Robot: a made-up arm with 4 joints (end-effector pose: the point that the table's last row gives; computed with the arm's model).
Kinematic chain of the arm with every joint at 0, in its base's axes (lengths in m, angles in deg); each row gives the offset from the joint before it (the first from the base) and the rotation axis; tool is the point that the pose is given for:
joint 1: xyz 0 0 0.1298 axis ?
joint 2: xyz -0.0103 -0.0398 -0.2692 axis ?
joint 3: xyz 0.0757 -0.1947 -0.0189 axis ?
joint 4: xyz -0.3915 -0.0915 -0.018 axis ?
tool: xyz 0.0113 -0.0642 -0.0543
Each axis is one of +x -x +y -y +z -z.
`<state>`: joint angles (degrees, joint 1 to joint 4).
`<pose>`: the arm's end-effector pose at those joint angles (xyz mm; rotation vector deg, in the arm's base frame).
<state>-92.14 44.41 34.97 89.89</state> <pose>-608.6 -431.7 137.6 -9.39 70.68 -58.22</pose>
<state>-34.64 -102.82 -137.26 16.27</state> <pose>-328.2 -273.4 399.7 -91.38 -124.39 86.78</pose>
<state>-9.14 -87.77 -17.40 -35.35</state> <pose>-388.6 222.3 -64.8 11.68 17.02 -53.26</pose>
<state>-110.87 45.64 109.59 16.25</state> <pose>-752.3 -86.8 -48.5 42.64 7.32 -31.26</pose>
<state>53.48 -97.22 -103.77 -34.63</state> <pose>-261.2 -85.1 -113.9 103.71 6.51 4.87</pose>
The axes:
joint 1: -y
joint 2: +z
joint 3: -y
joint 4: -z

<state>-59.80 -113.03 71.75 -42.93</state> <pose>-710.6 52.5 92.0 -95.41 29.44 -15.41</pose>
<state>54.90 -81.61 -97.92 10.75</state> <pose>-291.3 -148.6 -92.6 77.80 43.08 -28.08</pose>
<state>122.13 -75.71 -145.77 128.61</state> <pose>63.2 -496.2 -16.1 5.81 59.33 -64.84</pose>
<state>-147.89 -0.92 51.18 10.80</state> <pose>-229.7 -389.3 740.2 -10.13 96.29 -7.93</pose>
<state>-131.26 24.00 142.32 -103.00</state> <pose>-619.3 -122.5 81.2 1.88 -21.50 84.40</pose>
